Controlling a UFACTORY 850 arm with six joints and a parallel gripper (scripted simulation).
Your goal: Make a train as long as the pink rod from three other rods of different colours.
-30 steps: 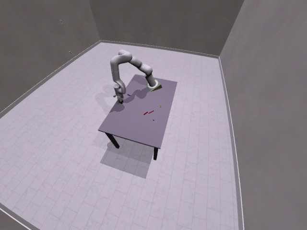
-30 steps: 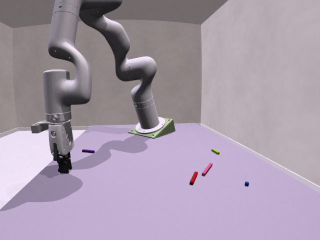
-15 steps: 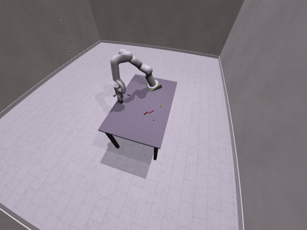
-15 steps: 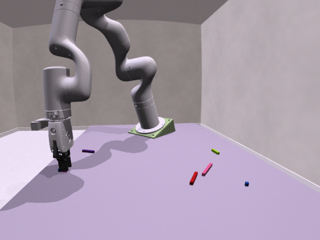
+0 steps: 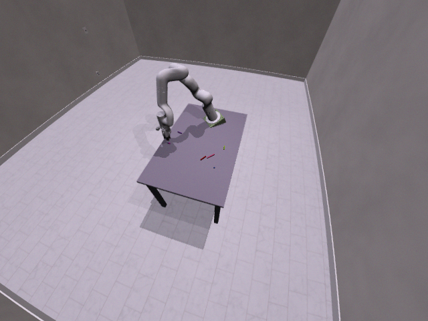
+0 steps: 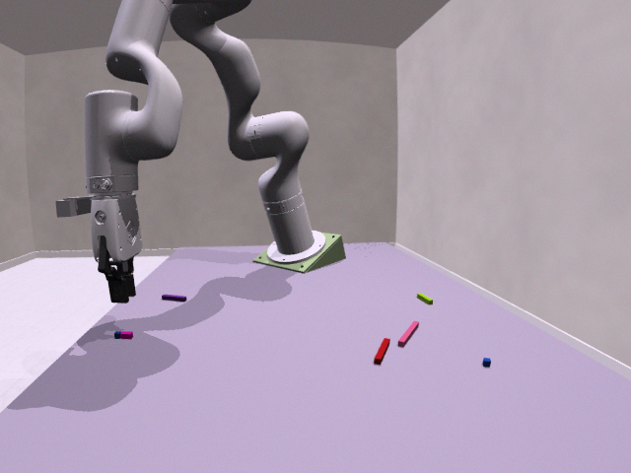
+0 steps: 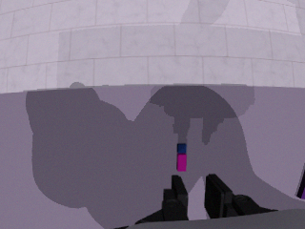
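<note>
Now: the purple rod 18 cm behind my hand, 9 cm below it and 7 cm to the left of it. The rest, counted from my hand: magenta rod: 9 cm below, 1 cm to the right; pink rod: 47 cm to the left, 14 cm ahead, 9 cm below; red rod: 39 cm to the left, 17 cm ahead, 9 cm below.
</note>
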